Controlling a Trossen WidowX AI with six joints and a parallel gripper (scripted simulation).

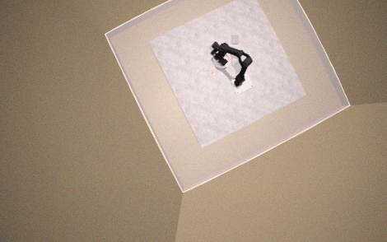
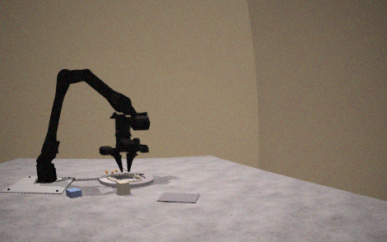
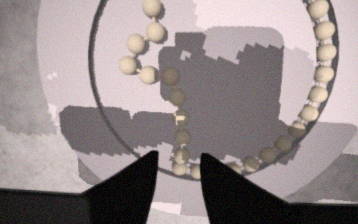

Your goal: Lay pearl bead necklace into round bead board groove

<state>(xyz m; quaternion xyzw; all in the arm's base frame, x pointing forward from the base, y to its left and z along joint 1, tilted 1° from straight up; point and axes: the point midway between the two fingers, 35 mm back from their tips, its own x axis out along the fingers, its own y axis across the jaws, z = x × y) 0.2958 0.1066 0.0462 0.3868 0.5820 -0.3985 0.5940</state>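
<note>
Now: gripper tip 50 mm to the left of the round bead board and 10 mm above it. From my gripper tip the other things lie so: flat grey plate (280 mm to the right, 160 mm ahead, 20 mm below); then cream cube (220 mm to the right); then blue block (250 mm to the right, 140 mm behind, 10 mm below).
</note>
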